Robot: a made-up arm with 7 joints.
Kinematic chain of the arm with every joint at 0, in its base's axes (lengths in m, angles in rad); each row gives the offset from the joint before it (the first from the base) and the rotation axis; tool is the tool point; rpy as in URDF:
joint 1: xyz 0 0 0.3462 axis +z
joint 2: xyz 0 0 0 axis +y
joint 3: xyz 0 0 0.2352 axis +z
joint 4: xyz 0.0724 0 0 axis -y
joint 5: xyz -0.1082 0 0.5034 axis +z
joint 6: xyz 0 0 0 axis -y
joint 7: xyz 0.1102 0 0 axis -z
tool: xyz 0 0 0 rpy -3.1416 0 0
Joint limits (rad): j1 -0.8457..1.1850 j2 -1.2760..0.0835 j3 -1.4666..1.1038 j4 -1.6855..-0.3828 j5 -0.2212..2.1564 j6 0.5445..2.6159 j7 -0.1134..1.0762
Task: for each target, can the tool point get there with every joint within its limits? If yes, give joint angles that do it. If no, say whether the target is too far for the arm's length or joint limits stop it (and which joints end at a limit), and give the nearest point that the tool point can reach.
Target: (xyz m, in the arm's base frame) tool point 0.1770 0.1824 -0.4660
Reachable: no: joint limits stop it (at a limit: joint 2, joint 4, joint 6) | nearest point 0.4485 0.4622 0.4778 | short by 1.021 m
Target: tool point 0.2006 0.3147 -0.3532
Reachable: no: joint limits stop it (at a limit: joint 2, joint 4, joint 6) | nearest point 0.3462 0.5431 0.4778 | short by 0.874 m
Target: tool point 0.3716 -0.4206 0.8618
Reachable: yes | joints -0.0296 -0.2711 -0.5802 -1.4543 1.8396 2.2166 0.3339
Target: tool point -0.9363 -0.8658 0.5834
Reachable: no: too far | nearest point -0.6127 -0.5665 0.5805 | short by 0.441 m
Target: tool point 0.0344 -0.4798 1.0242
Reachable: yes | joints 0.4783 -0.6398 -1.1408 -0.9339 1.0312 1.0748 0.6979
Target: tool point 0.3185 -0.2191 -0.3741
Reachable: no: joint limits stop it (at a limit: joint 1, joint 2, joint 3, joint 4, joint 6) | nearest point 0.5077 -0.4490 0.3983 | short by 0.828 m
